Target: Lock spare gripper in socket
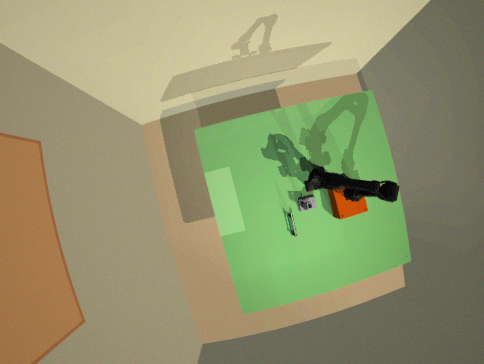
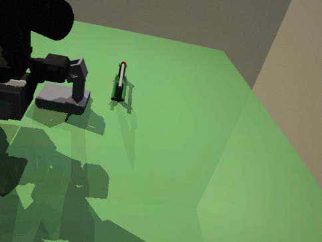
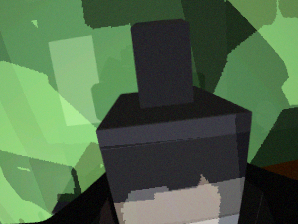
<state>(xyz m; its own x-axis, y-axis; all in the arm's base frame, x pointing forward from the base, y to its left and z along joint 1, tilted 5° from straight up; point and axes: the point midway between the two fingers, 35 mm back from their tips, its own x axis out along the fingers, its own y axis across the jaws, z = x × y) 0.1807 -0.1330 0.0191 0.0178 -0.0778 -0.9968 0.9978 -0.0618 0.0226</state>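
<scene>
The grey mount lies 12 cm to the left of my gripper tip and 9 cm ahead of it. Also, from my gripper tip: green rest: 22 cm to the left, 21 cm ahead, 3 cm below; spare gripper: 2 cm to the right, 2 cm above.
</scene>
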